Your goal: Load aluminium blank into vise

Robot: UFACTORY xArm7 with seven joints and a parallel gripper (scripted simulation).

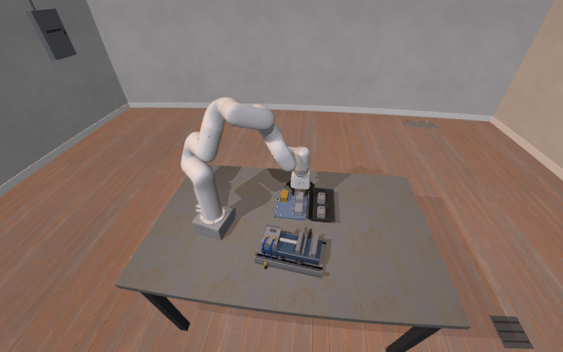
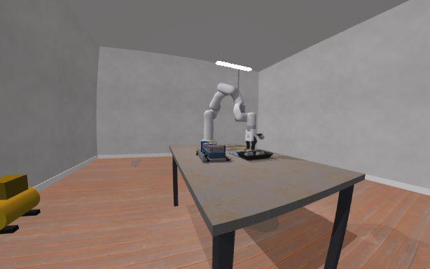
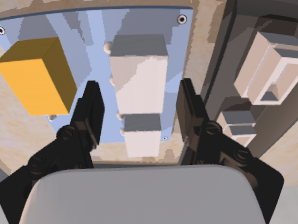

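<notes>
My gripper is now 9 cm past the brass blank, 4 cm above it and 1 cm to the left of it. Also, from my hand: white piston rod (33 cm to the right, 1 cm above); then vise (33 cm to the right, 2 cm below, 2 cm ahead).
</notes>
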